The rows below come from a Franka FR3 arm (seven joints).
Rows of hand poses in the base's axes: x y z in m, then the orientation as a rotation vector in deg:
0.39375 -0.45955 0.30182 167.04 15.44 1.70
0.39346 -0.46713 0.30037 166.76 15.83 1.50
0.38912 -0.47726 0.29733 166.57 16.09 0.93
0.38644 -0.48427 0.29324 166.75 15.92 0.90
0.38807 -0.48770 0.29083 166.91 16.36 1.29
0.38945 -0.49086 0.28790 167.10 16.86 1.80
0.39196 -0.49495 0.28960 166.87 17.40 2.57
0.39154 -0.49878 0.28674 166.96 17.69 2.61
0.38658 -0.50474 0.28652 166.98 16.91 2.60
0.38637 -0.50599 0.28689 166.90 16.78 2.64
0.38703 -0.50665 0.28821 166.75 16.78 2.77
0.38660 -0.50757 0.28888 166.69 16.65 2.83
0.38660 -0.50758 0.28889 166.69 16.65 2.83
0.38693 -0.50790 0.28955 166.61 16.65 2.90
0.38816 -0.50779 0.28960 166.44 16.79 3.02
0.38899 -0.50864 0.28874 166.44 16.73 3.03
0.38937 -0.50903 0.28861 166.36 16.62 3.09
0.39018 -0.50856 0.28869 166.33 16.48 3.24
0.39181 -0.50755 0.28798 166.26 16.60 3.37
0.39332 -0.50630 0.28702 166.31 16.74 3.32
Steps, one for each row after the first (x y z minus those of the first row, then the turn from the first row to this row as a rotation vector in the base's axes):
-0.00029 -0.00758 -0.00145 -0.26 0.14 0.26
-0.00463 -0.01771 -0.00449 -0.47 0.53 0.41
-0.00731 -0.02472 -0.00858 -0.31 0.55 0.28
-0.00568 -0.02815 -0.01099 -0.08 0.34 0.60
-0.00430 -0.03131 -0.01392 0.18 0.05 0.96
-0.00179 -0.03540 -0.01222 0.06 -0.44 1.39
-0.00221 -0.03923 -0.01508 0.18 -0.44 1.58
-0.00717 -0.04519 -0.01530 0.13 -0.49 1.06
-0.00738 -0.04644 -0.01493 0.04 -0.54 0.98
-0.00672 -0.04710 -0.01361 -0.10 -0.64 1.00
-0.00715 -0.04802 -0.01294 -0.16 -0.69 0.92
-0.00715 -0.04803 -0.01293 -0.16 -0.69 0.92
-0.00682 -0.04835 -0.01227 -0.24 -0.75 0.93
-0.00559 -0.04824 -0.01222 -0.38 -0.83 1.04
-0.00476 -0.04909 -0.01308 -0.39 -0.85 1.00
-0.00438 -0.04948 -0.01321 -0.47 -0.90 0.93
-0.00357 -0.04901 -0.01313 -0.50 -1.02 0.85
-0.00194 -0.04800 -0.01384 -0.55 -1.10 0.95
-0.00043 -0.04675 -0.01480 -0.49 -1.05 1.03

